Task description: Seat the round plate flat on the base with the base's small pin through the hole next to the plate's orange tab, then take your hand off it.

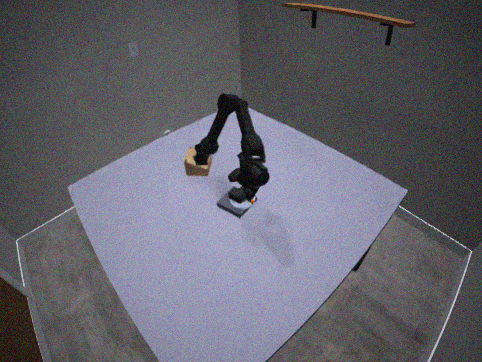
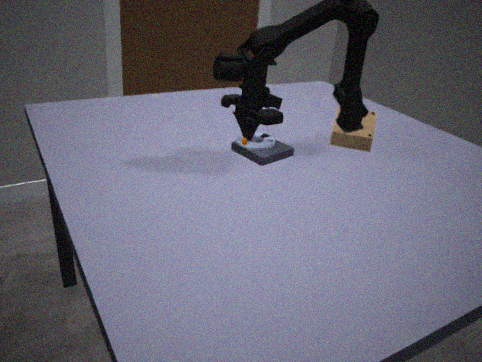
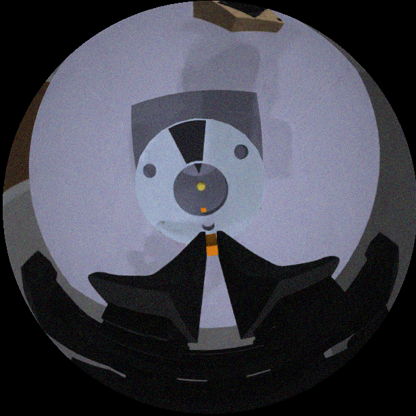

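Pixels of known places: gripper, fingertip midpoint: (image 1: pixel 250 200) (image 2: pixel 247 140); arm's base, link origin: (image 1: pixel 200 160) (image 2: pixel 349 124).
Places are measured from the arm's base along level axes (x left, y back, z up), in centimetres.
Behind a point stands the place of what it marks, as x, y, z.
The pale blue round plate (image 1: pixel 242 204) @[4.9, -34.8, -1.6] (image 2: pixel 264 145) @[10.6, -30.8, -1.5] (image 3: pixel 246 187) lies over the dark grey square base (image 1: pixel 226 204) @[0.0, -29.6, -3.8] (image 2: pixel 270 157) @[12.1, -29.4, -4.4] (image 3: pixel 227 104), close above or touching it. Whether it is fully flat I cannot tell. The plate has a black wedge, two side holes and a large centre hole. Through the centre hole show a yellow round pin (image 3: pixel 201 186) and a small orange mark (image 3: pixel 203 210) on the base. The small hole (image 3: pixel 208 226) beside the orange tab (image 1: pixel 253 201) @[9.2, -36.5, -0.5] (image 2: pixel 244 141) @[9.5, -36.2, -0.6] (image 3: pixel 212 250) shows no yellow. My gripper (image 2: pixel 248 139) @[8.5, -35.0, -0.7] (image 3: pixel 210 235) is shut on the orange tab, past the base's edge.
A tan wooden block (image 1: pixel 196 168) @[-3.4, -3.2, -1.4] (image 2: pixel 351 140) @[4.4, -0.9, -3.6] (image 3: pixel 235 21) stands under the arm's foot, behind the base. All of this is on a pale lilac table (image 1: pixel 200 280) @[-23.6, -56.7, -6.2] (image 2: pixel 280 250) @[49.1, -40.0, -6.2] (image 3: pixel 85 140). A wooden rail (image 1: pixel 350 14) is fixed to the wall.
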